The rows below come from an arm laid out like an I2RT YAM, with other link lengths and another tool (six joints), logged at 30 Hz.
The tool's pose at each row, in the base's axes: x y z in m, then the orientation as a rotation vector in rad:
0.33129, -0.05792, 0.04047, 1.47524, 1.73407, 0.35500
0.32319, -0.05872, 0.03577, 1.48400, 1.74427, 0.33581
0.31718, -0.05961, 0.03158, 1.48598, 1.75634, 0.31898
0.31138, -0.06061, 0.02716, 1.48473, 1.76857, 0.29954
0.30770, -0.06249, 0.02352, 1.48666, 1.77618, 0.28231
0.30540, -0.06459, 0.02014, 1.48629, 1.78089, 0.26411
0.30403, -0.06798, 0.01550, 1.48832, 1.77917, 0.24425
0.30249, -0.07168, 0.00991, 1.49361, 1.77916, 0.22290
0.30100, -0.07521, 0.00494, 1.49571, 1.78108, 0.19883
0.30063, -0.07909, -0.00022, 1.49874, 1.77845, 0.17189
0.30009, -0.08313, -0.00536, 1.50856, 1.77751, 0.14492
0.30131, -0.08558, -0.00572, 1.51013, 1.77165, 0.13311
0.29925, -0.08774, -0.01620, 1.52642, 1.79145, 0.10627
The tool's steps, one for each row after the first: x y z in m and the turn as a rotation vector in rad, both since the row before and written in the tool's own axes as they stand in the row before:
0.00100, -0.00895, -0.00268, 0.01892, -0.00126, -0.00504
0.00078, -0.00722, -0.00132, 0.01457, -0.00007, -0.00907
0.00084, -0.00726, -0.00089, 0.01404, -0.00198, -0.01190
-0.00020, -0.00549, 0.00042, 0.01292, -0.00322, -0.00739
-0.00048, -0.00437, 0.00133, 0.01087, -0.00627, -0.00791
-0.00106, -0.00482, 0.00325, 0.01051, -0.01101, -0.00440
-0.00087, -0.00557, 0.00394, 0.01398, -0.00962, -0.00361
-0.00093, -0.00507, 0.00358, 0.01436, -0.01038, -0.00714
-0.00108, -0.00438, 0.00464, 0.01470, -0.01468, -0.00557
-0.00114, -0.00448, 0.00465, 0.01956, -0.01138, -0.00231
-0.00196, 0.00006, 0.00194, 0.00489, -0.00959, -0.00022
0.00319, -0.00793, 0.00676, 0.03139, 0.00564, -0.00766

